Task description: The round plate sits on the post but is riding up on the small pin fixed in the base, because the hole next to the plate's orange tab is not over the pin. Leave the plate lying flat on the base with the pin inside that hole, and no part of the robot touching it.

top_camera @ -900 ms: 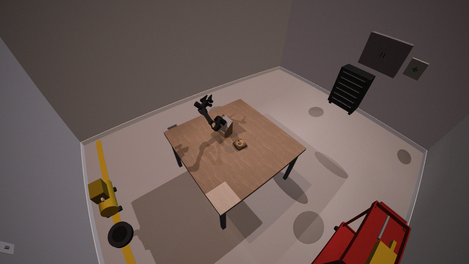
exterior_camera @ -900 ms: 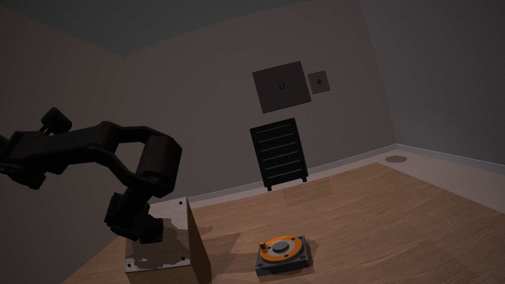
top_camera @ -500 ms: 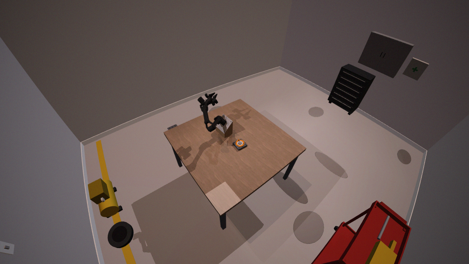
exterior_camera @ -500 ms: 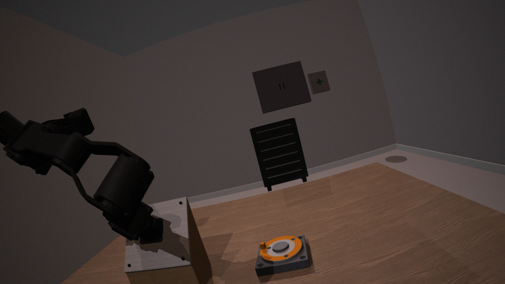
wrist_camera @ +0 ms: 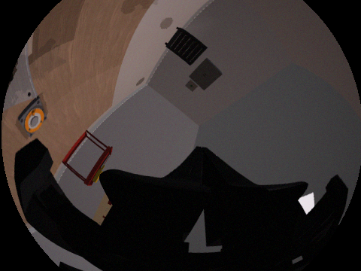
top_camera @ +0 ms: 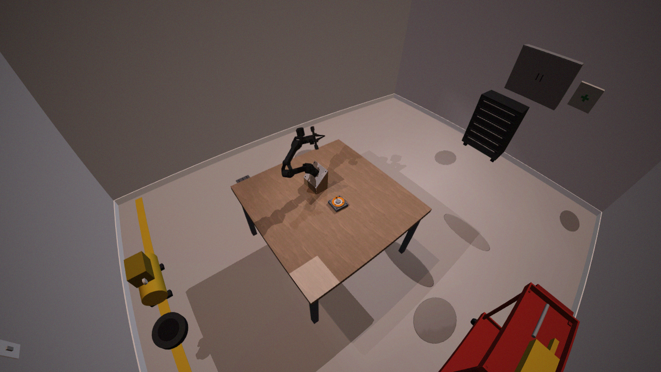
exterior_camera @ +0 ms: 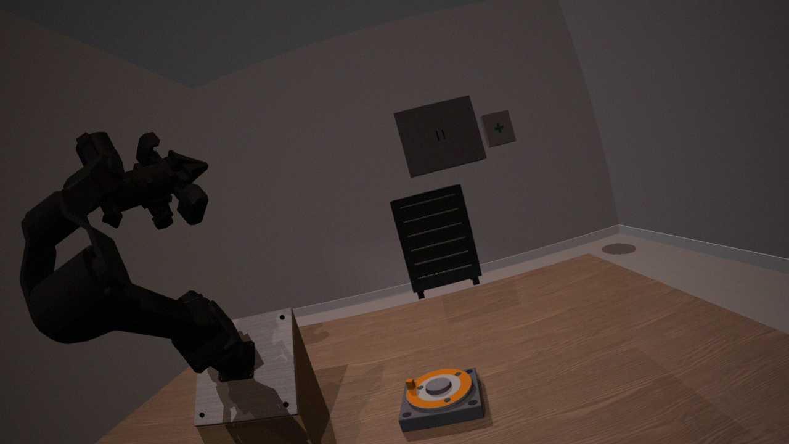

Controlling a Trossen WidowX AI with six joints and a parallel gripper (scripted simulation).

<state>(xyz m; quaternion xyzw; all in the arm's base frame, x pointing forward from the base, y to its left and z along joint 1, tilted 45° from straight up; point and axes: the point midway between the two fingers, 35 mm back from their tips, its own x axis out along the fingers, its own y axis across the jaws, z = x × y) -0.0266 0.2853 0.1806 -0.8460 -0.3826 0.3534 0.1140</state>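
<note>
Now: gripper tip 460 mm above the square grey base, 310 mm short of it and 100 mm to the left of it.
</note>
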